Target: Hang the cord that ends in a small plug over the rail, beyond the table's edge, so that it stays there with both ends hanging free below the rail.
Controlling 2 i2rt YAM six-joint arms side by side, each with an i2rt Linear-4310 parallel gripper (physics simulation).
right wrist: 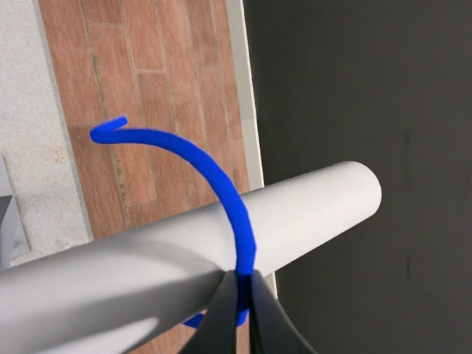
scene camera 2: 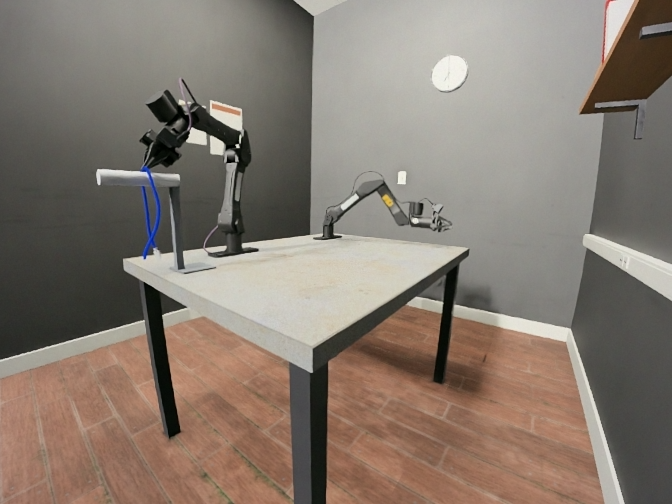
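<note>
The blue cord (scene camera 2: 157, 208) (right wrist: 212, 172) lies across the top of the white rail (scene camera 2: 113, 177) (right wrist: 320, 200), with both ends hanging below it. The small pale plug (scene camera 2: 157, 253) shows at one end in scene camera 2; the plug is not clear in the right wrist view. My right gripper (scene camera 2: 145, 166) (right wrist: 242, 282) is shut on the cord right at the rail's top. My left gripper (scene camera 2: 449, 225) is open, far from the cord, beyond the far right end of the table.
The rail's grey post (scene camera 2: 176, 227) stands on a flat foot (scene camera 2: 196, 267) near the left edge of the table (scene camera 2: 303, 292). The rail reaches out past that edge, over the floor. A wall shelf (scene camera 2: 624, 65) is at the upper right.
</note>
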